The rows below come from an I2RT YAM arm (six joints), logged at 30 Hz.
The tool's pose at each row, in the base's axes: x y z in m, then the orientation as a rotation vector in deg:
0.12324 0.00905 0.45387 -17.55 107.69 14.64
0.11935 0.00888 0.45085 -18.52 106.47 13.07
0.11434 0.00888 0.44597 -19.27 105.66 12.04
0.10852 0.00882 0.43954 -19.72 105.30 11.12
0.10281 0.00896 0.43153 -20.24 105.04 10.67
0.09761 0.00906 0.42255 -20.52 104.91 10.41
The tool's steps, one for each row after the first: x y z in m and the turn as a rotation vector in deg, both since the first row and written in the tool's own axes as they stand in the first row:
0.00408 0.00107 -0.00255 0.59 -0.95 -1.66
0.01025 0.00262 -0.00545 0.92 -1.55 -2.83
0.01815 0.00435 -0.00860 1.33 -1.76 -3.66
0.02749 0.00619 -0.01107 1.37 -1.89 -4.28
0.03759 0.00780 -0.01280 1.41 -1.95 -4.63

